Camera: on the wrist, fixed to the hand. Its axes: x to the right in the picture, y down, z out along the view.
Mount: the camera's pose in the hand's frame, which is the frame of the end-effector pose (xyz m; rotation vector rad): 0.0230 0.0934 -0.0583 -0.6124 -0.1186 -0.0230
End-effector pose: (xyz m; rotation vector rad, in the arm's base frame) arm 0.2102 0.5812 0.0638 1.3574 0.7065 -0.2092
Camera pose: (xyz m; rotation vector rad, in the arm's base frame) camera 0.2574 0.6633 0.1245 0.7464 0.6189 -0.0784
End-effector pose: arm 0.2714 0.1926 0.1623 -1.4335 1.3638 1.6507
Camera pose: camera 0.2042 0.1035 0.1764 -1.6237 0.7973 2.2139
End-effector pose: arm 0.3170 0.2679 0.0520 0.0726 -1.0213 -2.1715
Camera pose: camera 0.3745 0.1760 0.0820 -0.3336 -0.3789 -2.4377
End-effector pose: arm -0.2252 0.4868 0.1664 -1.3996 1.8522 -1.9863
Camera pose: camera -0.3227 0.4918 0.1106 1.4853 -2.3015 1.2329
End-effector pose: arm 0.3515 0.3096 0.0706 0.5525 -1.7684 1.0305
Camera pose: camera 0.3025 0.4106 0.0640 0.2473 -2.0500 0.4010
